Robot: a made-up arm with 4 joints.
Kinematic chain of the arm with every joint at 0, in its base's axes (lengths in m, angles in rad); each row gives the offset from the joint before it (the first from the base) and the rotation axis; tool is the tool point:
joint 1: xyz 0 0 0.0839 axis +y
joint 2: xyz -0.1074 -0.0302 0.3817 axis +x
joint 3: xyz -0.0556 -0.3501 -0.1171 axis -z
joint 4: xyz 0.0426 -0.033 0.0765 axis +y
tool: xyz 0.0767 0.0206 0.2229
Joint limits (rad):
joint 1: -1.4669..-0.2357
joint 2: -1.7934..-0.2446
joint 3: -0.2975..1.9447
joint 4: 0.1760..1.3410
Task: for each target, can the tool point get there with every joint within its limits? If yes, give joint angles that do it. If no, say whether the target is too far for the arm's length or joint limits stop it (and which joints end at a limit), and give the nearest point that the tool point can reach.
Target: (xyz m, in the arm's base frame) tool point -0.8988 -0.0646 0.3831
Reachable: yes | joints -1.2130 -1.3719 0.9726 0.7124
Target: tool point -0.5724 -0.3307 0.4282
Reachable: yes | joints -1.1943 -0.8377 0.1613 1.2276
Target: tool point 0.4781 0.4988 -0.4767
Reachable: no: joint limits stop it (at a limit: joint 1, joint 2, joint 3, joint 4) | nearest point -0.6507 0.2009 0.1426 | short by 1.322 m
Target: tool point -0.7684 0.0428 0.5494
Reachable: yes | joints -1.0525 -1.5734 0.6784 0.7429
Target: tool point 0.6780 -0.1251 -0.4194
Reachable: no: joint limits stop it (at a limit: joint 1, joint 2, joint 3, joint 4) | nearest point 0.0123 -0.3182 0.4849 | short by 1.139 m
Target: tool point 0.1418 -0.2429 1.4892
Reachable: no: too far | nearest point -0.1800 -0.1498 0.9835 | short by 0.607 m
